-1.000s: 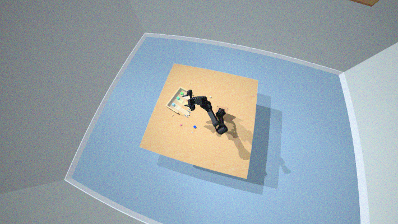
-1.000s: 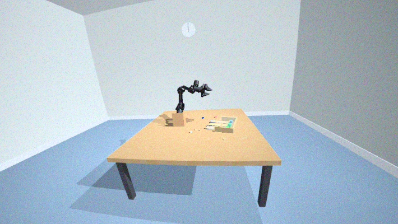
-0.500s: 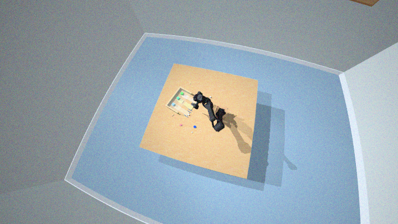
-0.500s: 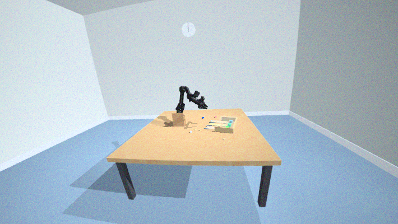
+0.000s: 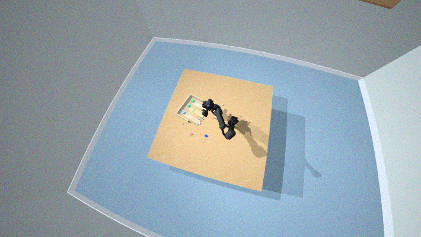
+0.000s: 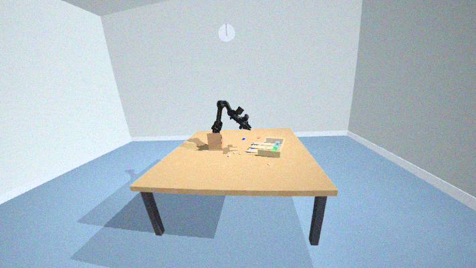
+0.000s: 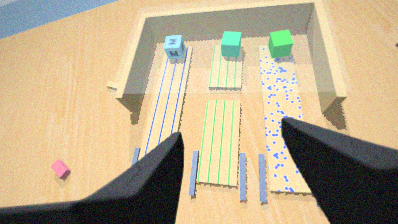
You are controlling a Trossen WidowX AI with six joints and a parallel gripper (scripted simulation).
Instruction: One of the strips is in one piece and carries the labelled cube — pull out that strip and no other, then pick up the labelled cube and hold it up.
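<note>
The blue object lies 100 mm behind my gripper tip, 250 mm to the left of it and 180 mm below it. Also, from my gripper tip: pink block 70 mm ahead, 270 mm to the left, 180 mm below.
</note>
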